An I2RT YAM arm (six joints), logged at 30 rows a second.
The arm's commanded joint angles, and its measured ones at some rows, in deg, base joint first. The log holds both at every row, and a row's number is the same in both.
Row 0, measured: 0.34, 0.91, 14.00, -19.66, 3.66, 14.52
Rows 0 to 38, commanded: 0.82, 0.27, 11.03, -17.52, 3.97, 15.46; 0.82, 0.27, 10.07, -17.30, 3.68, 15.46; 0.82, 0.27, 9.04, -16.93, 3.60, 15.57; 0.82, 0.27, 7.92, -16.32, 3.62, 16.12; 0.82, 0.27, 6.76, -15.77, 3.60, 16.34; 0.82, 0.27, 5.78, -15.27, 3.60, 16.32; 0.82, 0.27, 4.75, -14.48, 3.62, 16.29; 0.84, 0.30, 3.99, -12.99, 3.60, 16.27; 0.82, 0.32, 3.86, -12.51, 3.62, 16.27; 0.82, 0.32, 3.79, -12.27, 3.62, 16.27; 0.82, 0.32, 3.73, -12.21, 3.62, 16.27; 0.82, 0.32, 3.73, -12.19, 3.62, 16.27; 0.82, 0.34, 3.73, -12.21, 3.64, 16.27; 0.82, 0.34, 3.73, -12.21, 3.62, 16.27; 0.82, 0.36, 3.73, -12.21, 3.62, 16.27; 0.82, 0.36, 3.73, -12.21, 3.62, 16.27; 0.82, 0.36, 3.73, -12.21, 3.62, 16.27; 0.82, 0.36, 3.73, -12.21, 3.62, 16.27; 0.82, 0.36, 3.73, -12.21, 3.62, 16.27; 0.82, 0.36, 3.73, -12.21, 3.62, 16.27; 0.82, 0.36, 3.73, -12.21, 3.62, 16.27; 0.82, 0.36, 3.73, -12.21, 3.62, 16.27; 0.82, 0.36, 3.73, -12.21, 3.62, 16.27; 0.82, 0.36, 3.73, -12.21, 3.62, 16.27; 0.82, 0.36, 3.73, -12.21, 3.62, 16.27; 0.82, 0.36, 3.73, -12.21, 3.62, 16.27; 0.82, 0.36, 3.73, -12.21, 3.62, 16.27; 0.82, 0.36, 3.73, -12.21, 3.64, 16.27; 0.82, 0.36, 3.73, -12.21, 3.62, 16.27; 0.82, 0.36, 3.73, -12.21, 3.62, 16.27; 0.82, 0.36, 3.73, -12.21, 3.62, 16.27; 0.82, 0.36, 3.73, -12.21, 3.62, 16.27; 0.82, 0.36, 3.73, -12.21, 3.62, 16.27; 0.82, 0.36, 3.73, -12.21, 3.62, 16.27; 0.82, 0.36, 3.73, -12.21, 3.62, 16.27; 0.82, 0.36, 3.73, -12.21, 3.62, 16.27; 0.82, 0.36, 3.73, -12.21, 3.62, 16.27; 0.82, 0.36, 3.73, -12.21, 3.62, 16.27; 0.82, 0.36, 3.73, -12.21, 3.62, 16.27
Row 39, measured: 0.34, 0.73, 4.10, -12.34, 3.49, 15.53
